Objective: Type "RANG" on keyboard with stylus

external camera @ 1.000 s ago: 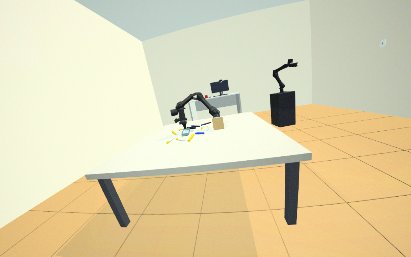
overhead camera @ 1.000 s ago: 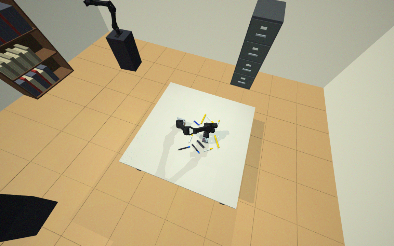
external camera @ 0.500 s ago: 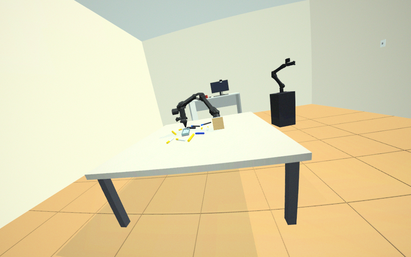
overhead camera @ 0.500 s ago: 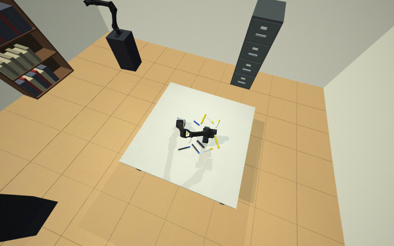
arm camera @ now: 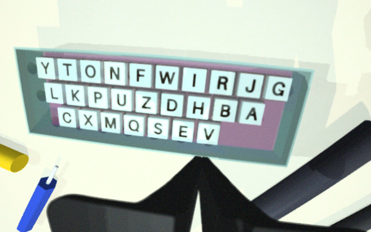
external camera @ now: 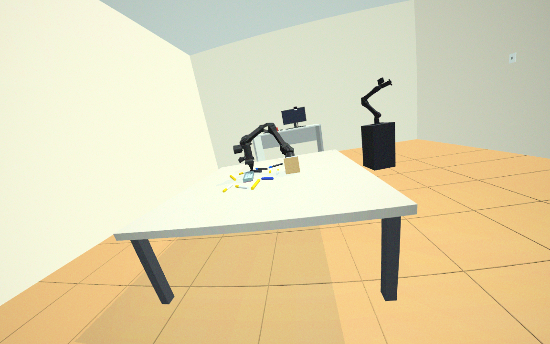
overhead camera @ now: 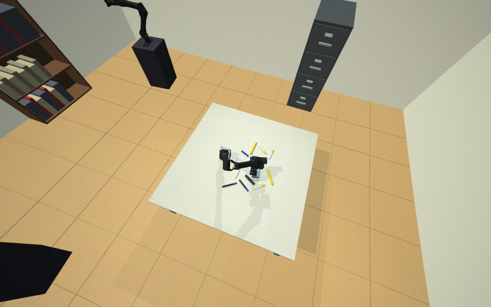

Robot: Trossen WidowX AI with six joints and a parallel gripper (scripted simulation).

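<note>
Now: gripper tip 160 mm to the right of the blue stylus, 90 mm past it and 30 mm above it. Round my gripper tip: grey stylus tip: 140 mm to the left, 60 mm behind, 30 mm below; yellow marker: 260 mm to the left, 50 mm behind, 30 mm below.
</note>
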